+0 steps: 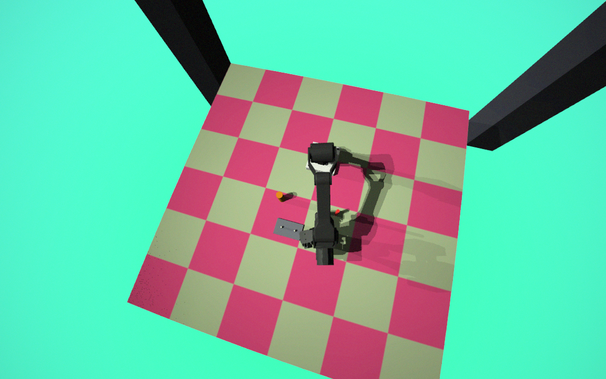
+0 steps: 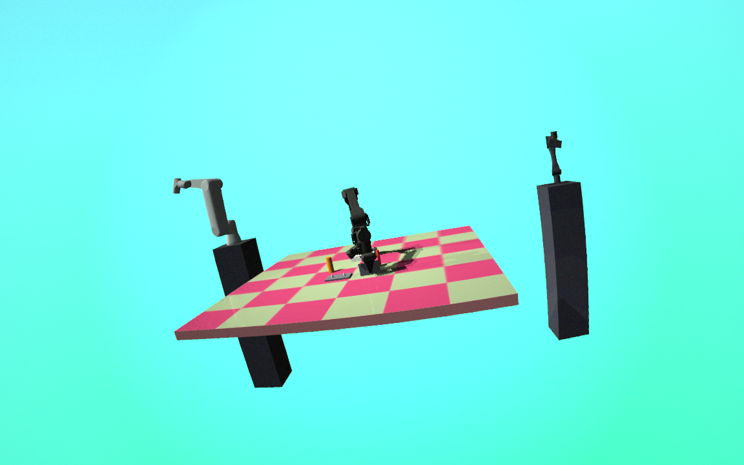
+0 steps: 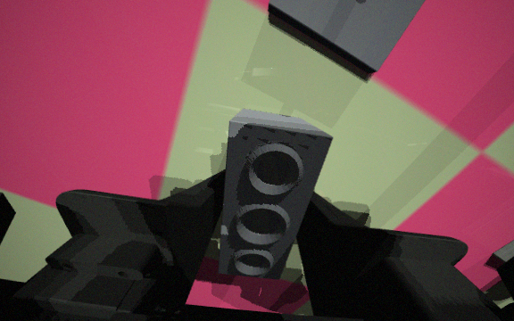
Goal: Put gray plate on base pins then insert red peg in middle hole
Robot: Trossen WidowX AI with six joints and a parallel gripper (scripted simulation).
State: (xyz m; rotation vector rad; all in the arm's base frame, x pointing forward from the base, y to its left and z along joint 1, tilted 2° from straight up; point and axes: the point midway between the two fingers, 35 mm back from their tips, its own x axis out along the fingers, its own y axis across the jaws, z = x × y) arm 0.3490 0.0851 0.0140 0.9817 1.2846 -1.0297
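Now: the base 15 cm to the right of my gripper tip. The rest, counted from my gripper tip: red peg: 11 cm behind, 4 cm to the left, 3 cm above; orange peg: 22 cm to the right, 12 cm behind, 3 cm above; gray plate: 3 cm above.
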